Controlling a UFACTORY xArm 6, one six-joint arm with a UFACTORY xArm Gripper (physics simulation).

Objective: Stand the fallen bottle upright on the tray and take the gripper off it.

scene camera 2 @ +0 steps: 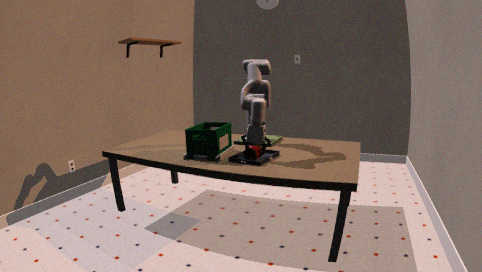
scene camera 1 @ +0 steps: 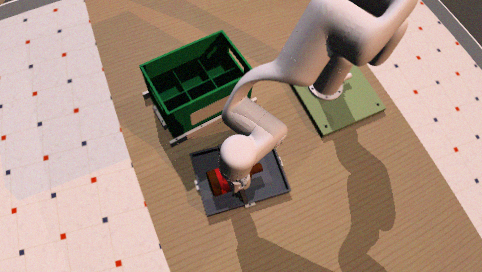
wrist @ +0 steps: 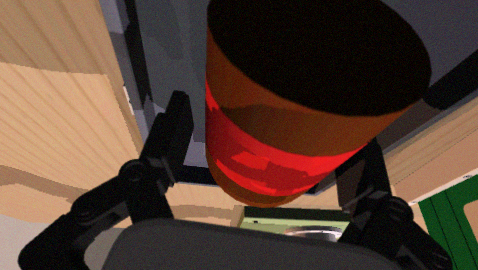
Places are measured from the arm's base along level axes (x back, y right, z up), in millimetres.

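Pixels of known places: arm's base at its link origin: [scene camera 1: 324,85] [wrist: 312,231].
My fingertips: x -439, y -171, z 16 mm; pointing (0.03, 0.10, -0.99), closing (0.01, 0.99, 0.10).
For each thing: its middle in the pictures, then the offset to it from my fingertips. Level surfaces: height alone.
- brown bottle at the middle of its body: [wrist: 266,141] [scene camera 1: 236,175] [scene camera 2: 255,152] dx +17, dy +2, dz +3 mm
- green crate at the middle of its body: [scene camera 1: 198,85] [scene camera 2: 209,140] dx +26, dy +295, dz +49 mm
- wooden table at its surface level: dz -39 mm
The brown bottle [scene camera 1: 215,182] [scene camera 2: 254,152] [wrist: 280,150] with a red label lies on its side in the dark, low-rimmed tray [scene camera 1: 272,182] [scene camera 2: 240,159] [wrist: 165,60]. Its base faces left in scene camera 1; its neck points right. The arm covers part of its middle there. In the wrist view its dark base is large, and its neck is hidden. My gripper [scene camera 1: 235,183] [scene camera 2: 257,145] [wrist: 267,119] is open, low over the bottle, with one finger on each side of it. In the wrist view a gap shows beside the left finger; contact at the right finger cannot be told.
A green crate [scene camera 1: 186,107] [scene camera 2: 194,145] [wrist: 442,212] with compartments stands beside the tray, with pale rails along its base. The arm's base stands on a light green plate [scene camera 1: 362,107] [scene camera 2: 274,138] [wrist: 265,225]. All stand on the wooden table [scene camera 1: 310,220] [scene camera 2: 320,172] [wrist: 50,115].
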